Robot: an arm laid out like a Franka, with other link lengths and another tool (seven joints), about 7 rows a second.
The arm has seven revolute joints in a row. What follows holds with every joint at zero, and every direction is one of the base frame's. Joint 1 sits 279.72 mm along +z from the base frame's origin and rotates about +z. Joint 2 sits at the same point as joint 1 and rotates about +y. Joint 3 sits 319.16 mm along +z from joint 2 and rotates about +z. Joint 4 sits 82.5 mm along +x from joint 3 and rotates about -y. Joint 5 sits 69.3 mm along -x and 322.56 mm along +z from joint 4 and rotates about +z. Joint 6 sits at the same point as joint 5 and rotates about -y. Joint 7 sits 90.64 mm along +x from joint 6 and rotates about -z. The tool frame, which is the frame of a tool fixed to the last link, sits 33 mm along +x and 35 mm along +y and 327.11 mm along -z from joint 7; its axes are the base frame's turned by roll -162.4, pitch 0 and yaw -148.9 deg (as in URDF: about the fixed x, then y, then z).
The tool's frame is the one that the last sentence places.
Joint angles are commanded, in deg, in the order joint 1, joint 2, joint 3, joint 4, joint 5, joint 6, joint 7. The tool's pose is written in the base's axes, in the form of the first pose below.
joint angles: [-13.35, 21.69, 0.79, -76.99, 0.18, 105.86, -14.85]
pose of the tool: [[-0.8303 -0.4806 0.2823 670.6], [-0.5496 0.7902 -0.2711 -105.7], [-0.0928 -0.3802 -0.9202 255.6], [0 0 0 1]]
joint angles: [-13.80, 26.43, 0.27, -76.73, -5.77, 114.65, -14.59]
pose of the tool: [[-0.8230 -0.4630 0.3291 705.6], [-0.5639 0.7364 -0.3739 -152.7], [-0.0692 -0.4933 -0.8671 222.1], [0 0 0 1]]
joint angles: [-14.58, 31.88, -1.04, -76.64, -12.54, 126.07, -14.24]
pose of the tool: [[-0.8048 -0.4394 0.3990 743.8], [-0.5915 0.6490 -0.4785 -208.5], [-0.0487 -0.6211 -0.7822 188.8], [0 0 0 1]]
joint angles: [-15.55, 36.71, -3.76, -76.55, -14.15, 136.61, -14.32]
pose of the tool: [[-0.8005 -0.3865 0.4581 770.9], [-0.5949 0.6049 -0.5293 -257.3], [-0.0726 -0.6962 -0.7142 162.6], [0 0 0 1]]
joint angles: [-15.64, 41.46, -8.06, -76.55, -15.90, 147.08, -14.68]
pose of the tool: [[-0.7881 -0.3463 0.5089 787.5], [-0.6117 0.5329 -0.5846 -307.9], [-0.0687 -0.7720 -0.6318 139.0], [0 0 0 1]]
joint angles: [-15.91, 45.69, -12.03, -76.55, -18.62, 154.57, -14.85]
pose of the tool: [[-0.7754 -0.3448 0.5290 786.8], [-0.6310 0.4520 -0.6305 -353.2], [-0.0217 -0.8227 -0.5681 112.0], [0 0 0 1]]
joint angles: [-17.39, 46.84, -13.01, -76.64, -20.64, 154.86, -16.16]
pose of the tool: [[-0.7745 -0.3832 0.5033 767.6], [-0.6313 0.4179 -0.6533 -384.2], [0.0400 -0.8237 -0.5656 95.7], [0 0 0 1]]
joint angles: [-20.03, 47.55, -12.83, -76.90, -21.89, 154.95, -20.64]
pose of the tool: [[-0.7507 -0.4467 0.4867 743.2], [-0.6514 0.3774 -0.6582 -415.3], [0.1104 -0.8112 -0.5743 80.3], [0 0 0 1]]
